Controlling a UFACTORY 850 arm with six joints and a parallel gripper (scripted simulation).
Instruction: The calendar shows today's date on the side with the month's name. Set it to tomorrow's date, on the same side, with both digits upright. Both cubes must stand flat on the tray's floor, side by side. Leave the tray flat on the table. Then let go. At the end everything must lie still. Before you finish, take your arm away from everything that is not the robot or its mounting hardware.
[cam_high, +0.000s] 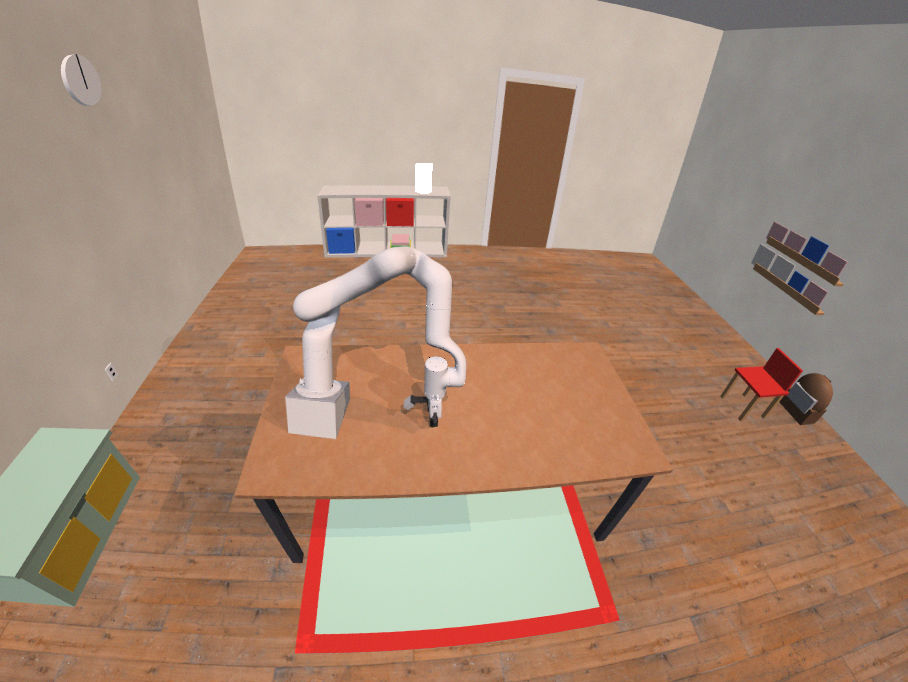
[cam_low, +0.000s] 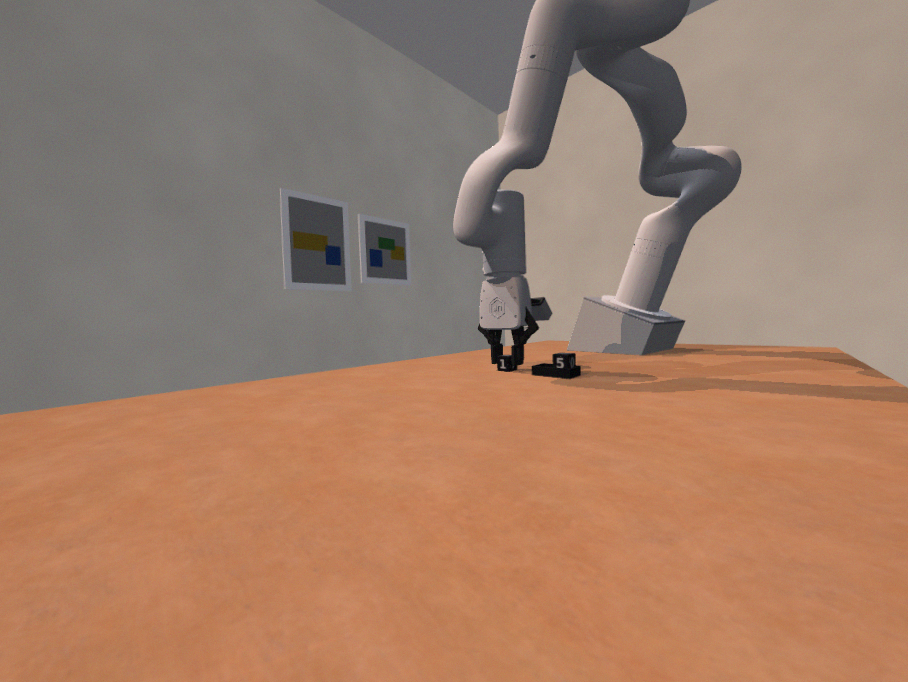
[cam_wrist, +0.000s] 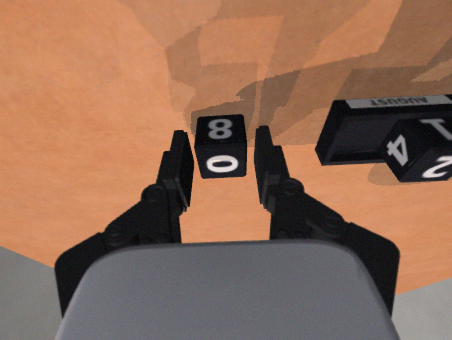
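Right now the black cube is 2 cm below my hand. The rest, counted from my hand: black calendar tray: 1 cm ahead, 11 cm to the left, 2 cm below; then calendar cube: 1 cm ahead, 12 cm to the left, 1 cm below.
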